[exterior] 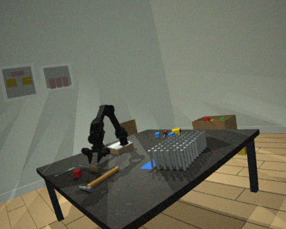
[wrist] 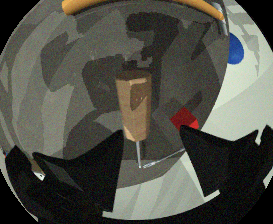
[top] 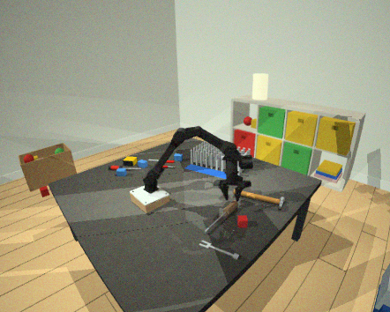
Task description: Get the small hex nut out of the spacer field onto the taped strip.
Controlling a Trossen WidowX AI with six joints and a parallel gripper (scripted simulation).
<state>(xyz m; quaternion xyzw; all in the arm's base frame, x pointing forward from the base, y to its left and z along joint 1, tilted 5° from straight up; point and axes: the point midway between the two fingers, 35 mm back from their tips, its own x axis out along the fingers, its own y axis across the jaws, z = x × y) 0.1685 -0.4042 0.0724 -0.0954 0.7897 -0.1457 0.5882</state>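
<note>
Right now my gripper tip is 11 cm past the hook tool, 1 cm to the right of it and 5 cm above it. Also, from my gripper tip: blue taped strip 29 cm ahead, 33 cm to the left, 6 cm below; red cube 7 cm behind, 10 cm to the right, 4 cm below; grey forked tool 26 cm behind, 10 cm to the right, 6 cm below.
</note>
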